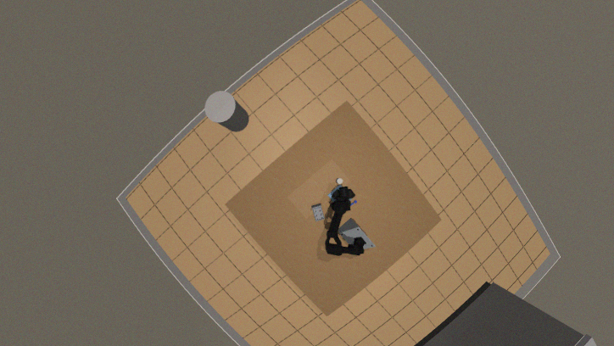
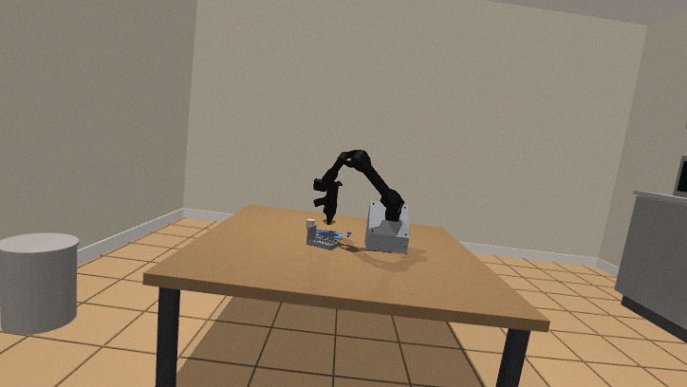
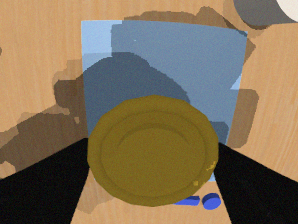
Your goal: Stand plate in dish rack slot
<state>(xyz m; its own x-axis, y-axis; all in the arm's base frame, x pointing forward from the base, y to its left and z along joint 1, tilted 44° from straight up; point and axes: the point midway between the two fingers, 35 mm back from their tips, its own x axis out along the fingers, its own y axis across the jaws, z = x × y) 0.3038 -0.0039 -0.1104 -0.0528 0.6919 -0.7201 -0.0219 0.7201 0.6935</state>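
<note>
Right now the light blue mat is 6 cm below my gripper tip and 1 cm to the right of it. From my gripper tip the other things lie so: blue spoon: 11 cm behind, 6 cm to the right, 6 cm below; white cup: 10 cm ahead, 8 cm to the right, 4 cm below; yellow plate: 1 cm above.
</note>
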